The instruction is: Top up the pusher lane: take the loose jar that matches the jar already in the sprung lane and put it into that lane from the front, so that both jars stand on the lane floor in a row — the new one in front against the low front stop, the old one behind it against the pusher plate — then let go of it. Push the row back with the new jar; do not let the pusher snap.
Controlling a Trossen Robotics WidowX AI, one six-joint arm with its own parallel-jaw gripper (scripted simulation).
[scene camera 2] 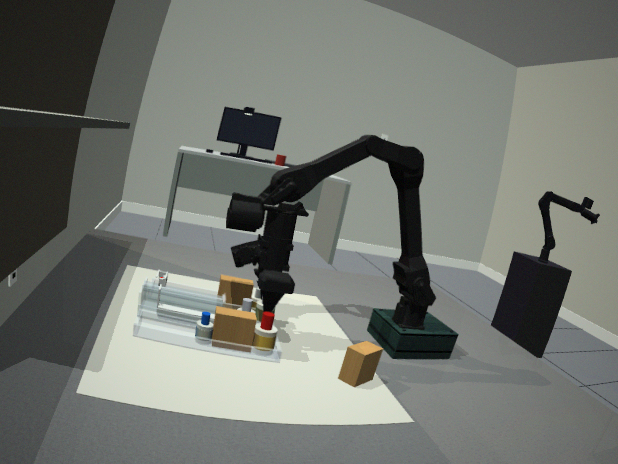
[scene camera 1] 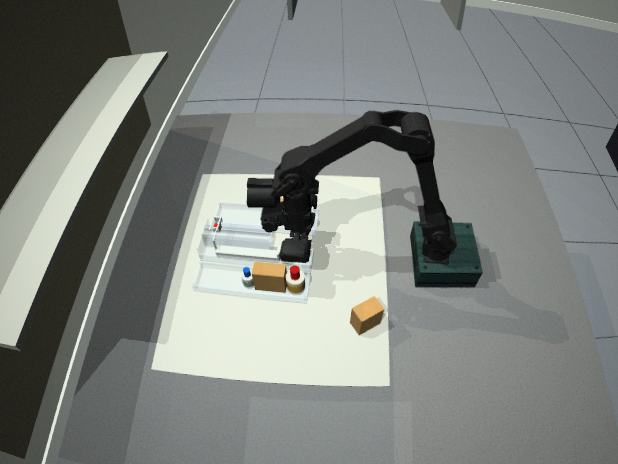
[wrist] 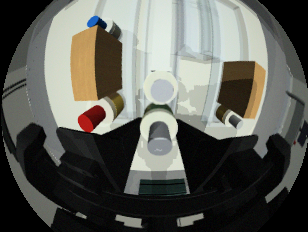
Labels:
gripper: scene camera 2; scene camera 1; wrist 158, 122
brown box: scene camera 2; scene camera 1; wrist 95, 59
same spot on brown box: (scene camera 1: 266, 276) = (scene camera 2: 234, 317)
same spot on gripper: (scene camera 1: 297, 249) = (scene camera 2: 282, 276)

